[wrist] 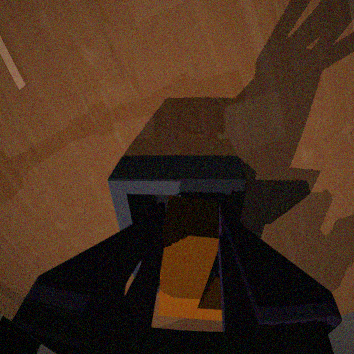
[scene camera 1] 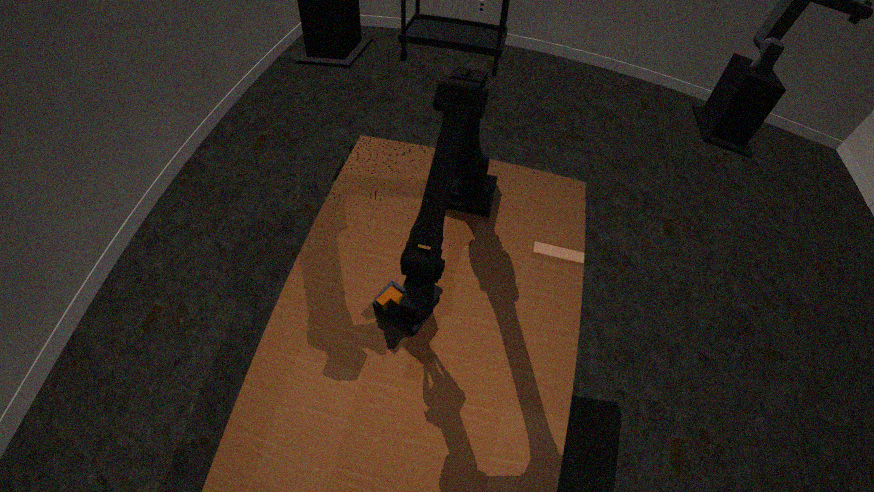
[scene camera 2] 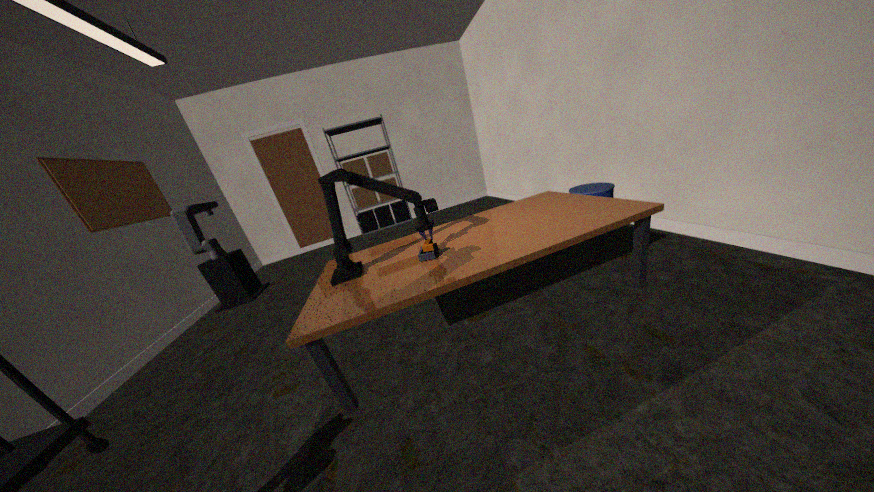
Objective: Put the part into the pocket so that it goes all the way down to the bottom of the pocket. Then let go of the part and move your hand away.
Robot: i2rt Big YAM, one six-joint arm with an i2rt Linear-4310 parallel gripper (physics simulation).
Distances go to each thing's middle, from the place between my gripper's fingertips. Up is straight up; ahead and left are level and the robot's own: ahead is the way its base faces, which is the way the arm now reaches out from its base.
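Labels:
There is the pocket (wrist: 138, 182), and measured from my hand it sits 40 mm below, 60 mm to the right and 30 mm behind.

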